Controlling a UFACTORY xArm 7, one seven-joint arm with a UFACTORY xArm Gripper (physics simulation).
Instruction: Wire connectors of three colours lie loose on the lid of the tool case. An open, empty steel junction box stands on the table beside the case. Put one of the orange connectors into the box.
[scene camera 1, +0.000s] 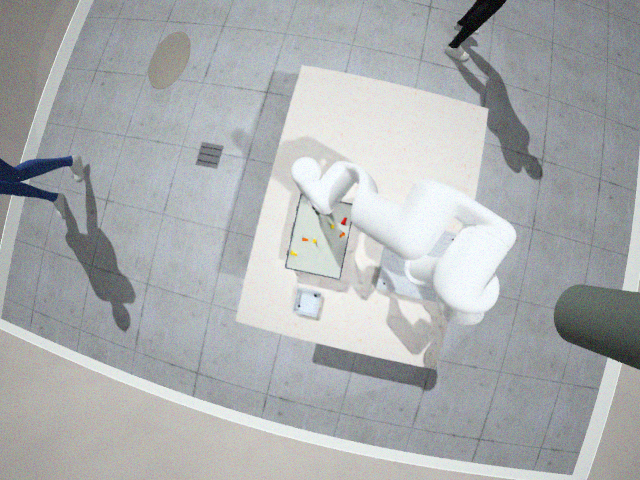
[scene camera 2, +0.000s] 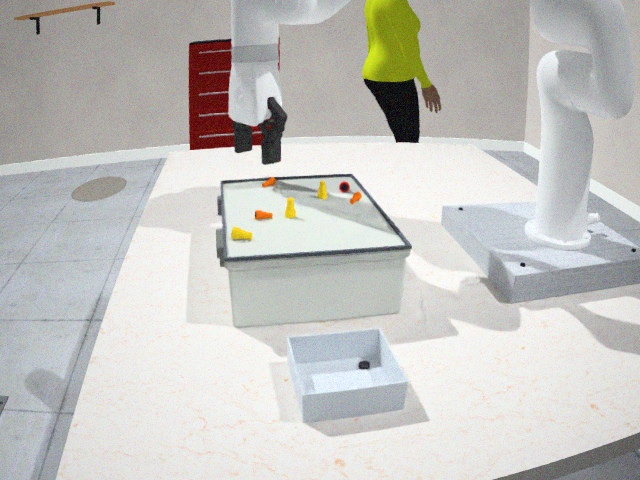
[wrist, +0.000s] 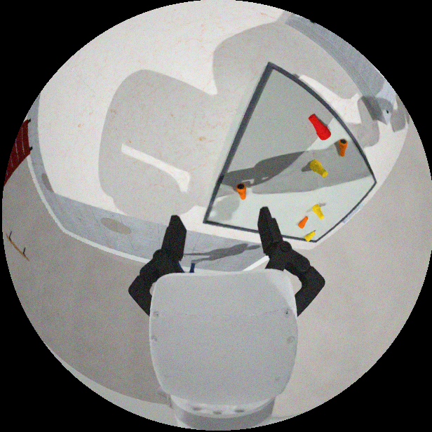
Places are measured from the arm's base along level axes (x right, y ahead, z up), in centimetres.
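Where they show: gripper, fingertip midpoint: (scene camera 2: 256, 157); arm's base at its link origin: (scene camera 1: 419, 268) (scene camera 2: 557, 235).
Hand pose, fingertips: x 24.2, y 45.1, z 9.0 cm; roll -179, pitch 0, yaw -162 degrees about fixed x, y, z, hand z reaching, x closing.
Observation:
Each offset is from my fingertips to the top centre of the thing.
My gripper (scene camera 2: 257, 153) (wrist: 219, 218) is open and empty, above the far left part of the tool case {dx -14.6, dy -2.7, dz -3.8 cm} (scene camera 2: 317, 289). One orange connector {dx -2.6, dy -1.3, dz -3.0 cm} (scene camera 2: 268, 181) (wrist: 241, 191) lies near the lid's far edge, below the fingers. A second orange connector {dx -16.4, dy +2.4, dz -3.0 cm} (scene camera 1: 305, 239) (scene camera 2: 263, 214) (wrist: 303, 222) lies left of the lid's middle. A third orange connector {dx -13.4, dy -11.7, dz -3.0 cm} (scene camera 1: 342, 234) (scene camera 2: 355, 197) (wrist: 342, 147) lies near the right edge. In scene camera 1 the arm hides the gripper and the far connector. The junction box {dx -42.4, dy +0.0, dz -9.6 cm} (scene camera 1: 309, 303) (scene camera 2: 353, 403) stands open on the table at the near end of the case.
Three yellow connectors {dx -16.7, dy -1.3, dz -1.8 cm} (scene camera 2: 290, 208) {dx -10.6, dy -7.7, dz -1.8 cm} (scene camera 2: 322, 190) {dx -22.4, dy +6.3, dz -2.7 cm} (scene camera 2: 241, 234) and a red connector {dx -8.0, dy -12.0, dz -2.6 cm} (scene camera 1: 344, 221) (scene camera 2: 344, 187) (wrist: 320, 127) are also on the lid. The arm's grey base block (scene camera 2: 504, 279) stands right of the case. A person (scene camera 2: 392, 46) stands beyond the table.

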